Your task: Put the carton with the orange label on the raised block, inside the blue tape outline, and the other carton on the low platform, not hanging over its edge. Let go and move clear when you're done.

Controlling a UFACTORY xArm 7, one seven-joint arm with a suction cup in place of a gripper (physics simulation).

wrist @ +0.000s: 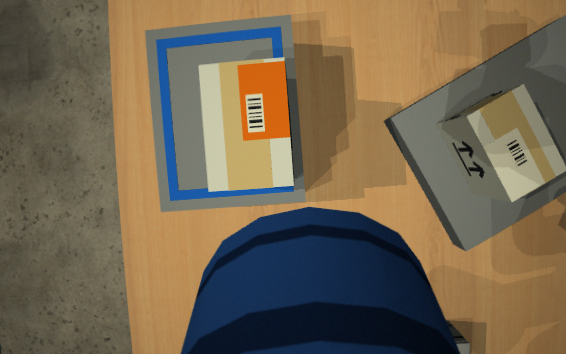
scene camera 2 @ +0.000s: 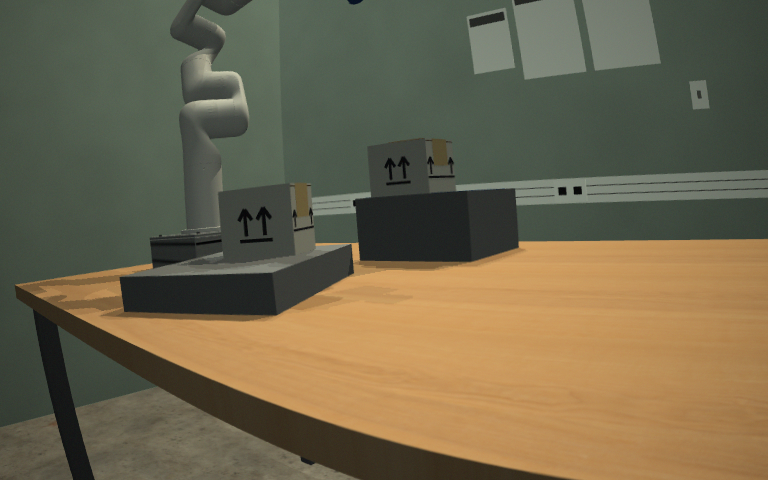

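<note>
The orange-label carton [scene camera 2: 399,169] [wrist: 255,162] stands upright on the raised block [scene camera 2: 413,232] [wrist: 185,100]. In the wrist view it sits toward the right of the blue tape outline [wrist: 168,125], covering most of the right band and reaching the lower band; its exact footprint is hidden. The other carton [scene camera 2: 257,226] [wrist: 492,160] stands upright on the low platform [scene camera 2: 198,291] [wrist: 422,145], with platform surface showing around its visible sides. My gripper, a blue suction cup [scene camera 2: 355,1] [wrist: 310,265], is open and empty, high above and clear of both cartons.
The wooden table [scene camera 2: 509,339] [wrist: 350,25] carries both supports. The arm's base [scene camera 2: 186,249] stands behind the low platform in the scene view. The table's edge and the floor [wrist: 55,175] show at the left of the wrist view.
</note>
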